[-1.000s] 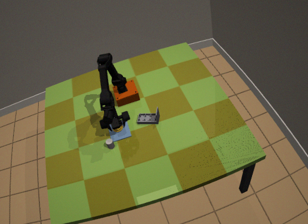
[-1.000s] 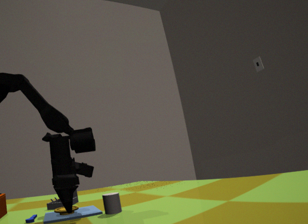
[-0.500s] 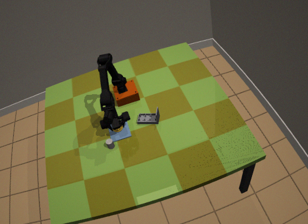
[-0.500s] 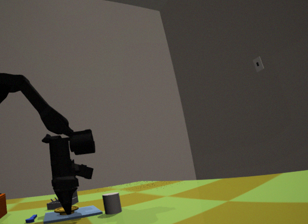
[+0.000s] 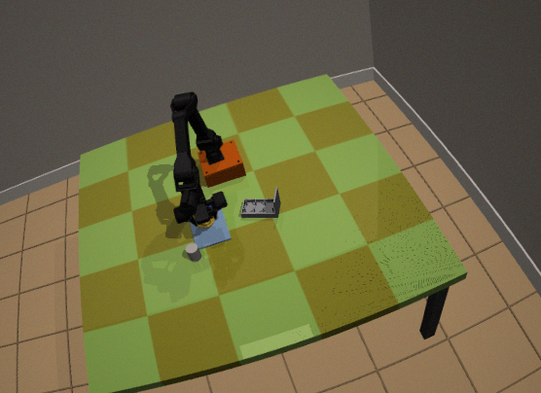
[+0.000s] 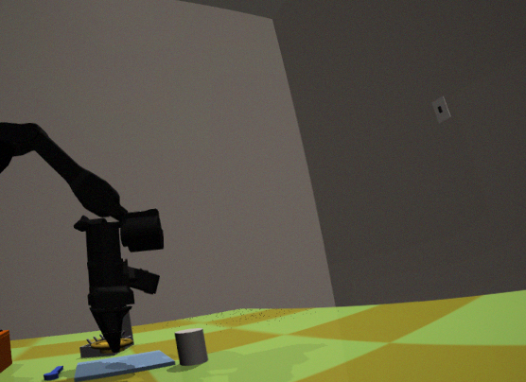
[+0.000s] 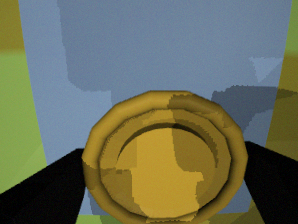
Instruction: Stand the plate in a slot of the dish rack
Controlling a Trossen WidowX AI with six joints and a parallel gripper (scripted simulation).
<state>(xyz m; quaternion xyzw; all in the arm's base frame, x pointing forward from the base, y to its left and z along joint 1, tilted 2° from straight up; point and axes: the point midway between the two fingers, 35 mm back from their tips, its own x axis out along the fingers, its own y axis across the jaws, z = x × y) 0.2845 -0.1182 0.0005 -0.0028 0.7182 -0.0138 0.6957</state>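
My gripper tip is 3 cm above the light blue mat and 1 cm short of it. From my gripper tip the other things lie so: yellow plate 1 cm above; then grey cup 11 cm ahead, 8 cm to the right, 1 cm below; then blue spoon 10 cm behind, 3 cm below, 1 cm to the left.
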